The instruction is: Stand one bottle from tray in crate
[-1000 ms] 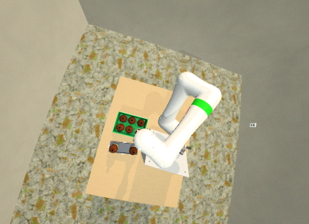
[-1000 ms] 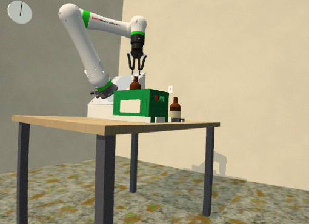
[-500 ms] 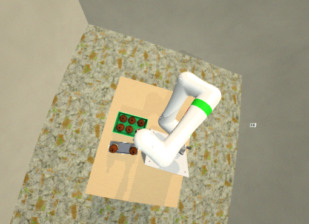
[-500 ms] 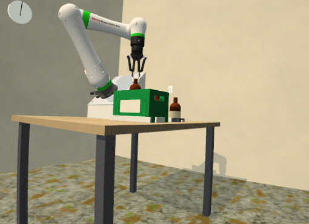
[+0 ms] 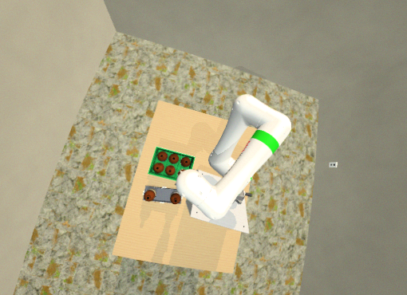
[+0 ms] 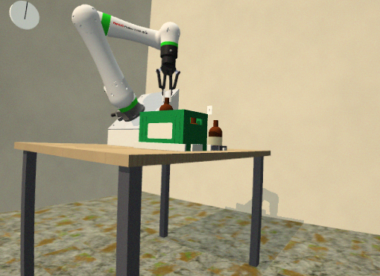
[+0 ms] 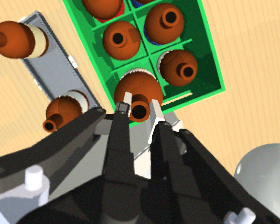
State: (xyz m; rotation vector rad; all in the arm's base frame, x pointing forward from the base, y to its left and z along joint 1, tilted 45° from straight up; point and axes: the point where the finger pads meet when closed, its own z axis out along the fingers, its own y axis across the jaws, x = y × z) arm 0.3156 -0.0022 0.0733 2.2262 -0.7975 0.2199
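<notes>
Right now my hand is 9 cm above the brown bottle. Round my hand: grey tray (9 cm ahead, 19 cm to the left, 26 cm below); green crate (9 cm ahead, 4 cm to the right, 19 cm below).
</notes>
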